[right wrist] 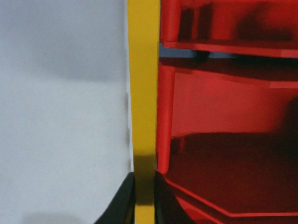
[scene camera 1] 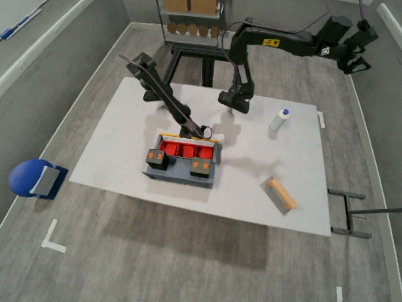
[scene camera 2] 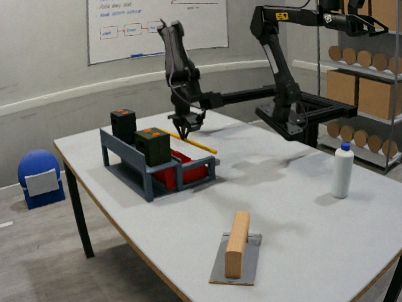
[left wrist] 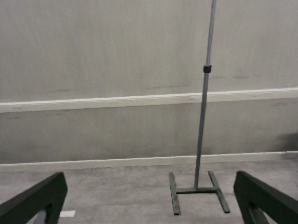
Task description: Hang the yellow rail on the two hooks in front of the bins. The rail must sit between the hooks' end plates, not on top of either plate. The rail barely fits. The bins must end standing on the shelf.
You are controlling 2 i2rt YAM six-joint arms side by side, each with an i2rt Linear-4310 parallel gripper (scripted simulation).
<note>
The pictures show: my left gripper, my right gripper, a blue-grey shelf and a green box.
My left gripper is seen too in the left wrist view.
</note>
